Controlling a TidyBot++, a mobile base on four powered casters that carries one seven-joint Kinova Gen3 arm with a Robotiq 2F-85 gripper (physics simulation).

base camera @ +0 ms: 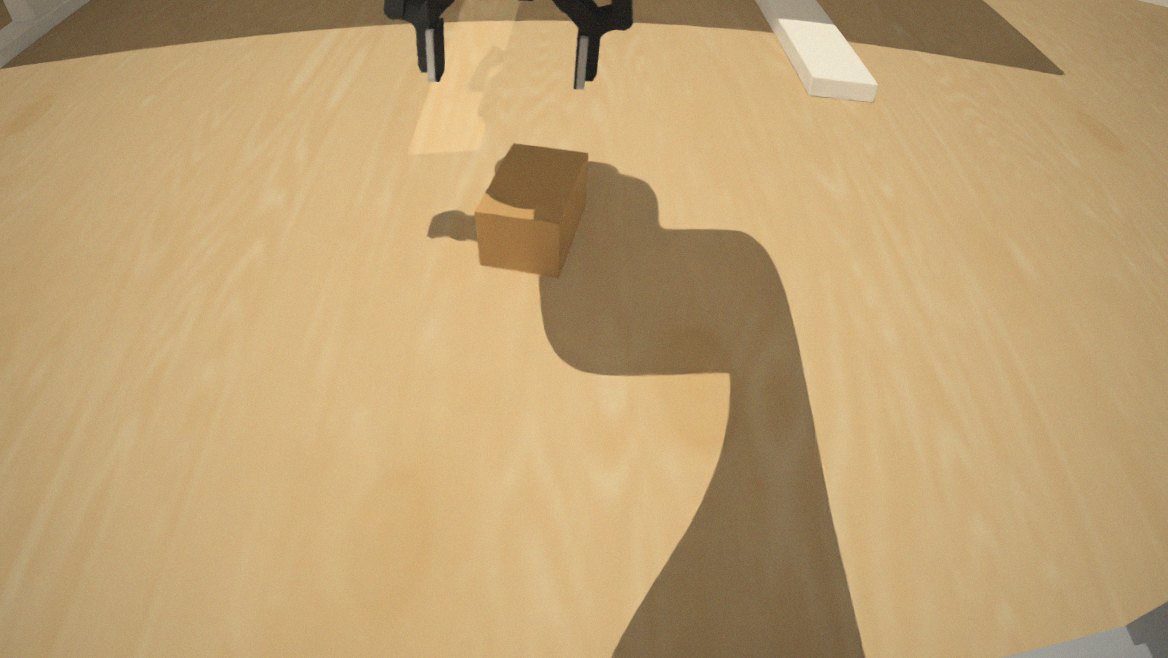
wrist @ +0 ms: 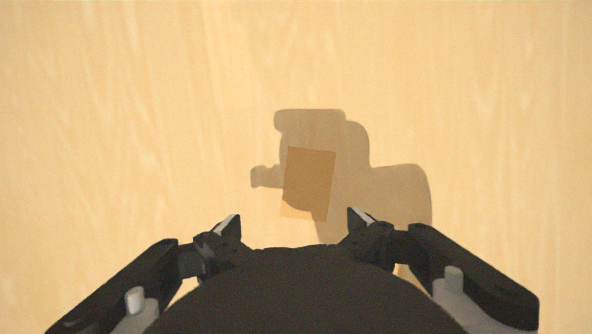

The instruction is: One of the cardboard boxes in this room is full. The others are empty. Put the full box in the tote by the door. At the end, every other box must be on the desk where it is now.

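Places are measured from the arm's base along level axes (x ahead, y left, z up), in centimetres.
Pixels of known places: gripper, between the fingertips: point(base camera: 507, 79) point(wrist: 294, 222).
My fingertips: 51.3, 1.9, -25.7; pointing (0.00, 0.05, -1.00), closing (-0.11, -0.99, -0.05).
Behind a point stands the place of what it marks, as x, y, z.
A small closed cardboard box point(base camera: 531, 183) @(52.1, 0.5, -34.6) point(wrist: 307, 182) @(52.8, 0.3, -34.6) sits on the light wood-grained floor point(base camera: 326, 408) @(36.3, 13.9, -39.6) point(wrist: 125, 100) @(68.3, 25.1, -39.6). Most of its top is in the arm's shadow. My gripper point(base camera: 506, 81) @(51.2, 1.9, -25.6) point(wrist: 294, 222) @(51.2, 1.9, -25.6) is open with nothing between its fingers. It is above the box, whose whole top shows beyond the fingertips in the wrist view, roughly centred across the gap. Whether the box is full cannot be seen. The tote, the door, the desk top and the other boxes do not show.
A white flat bar point(base camera: 829, 61) @(80.4, -33.5, -37.1) lies on the floor at the upper right of the base camera view, beside a broad dark shadow. Another pale edge shows in the upper left corner. Part of a grey thing point(base camera: 1152, 625) shows at the lower right corner.
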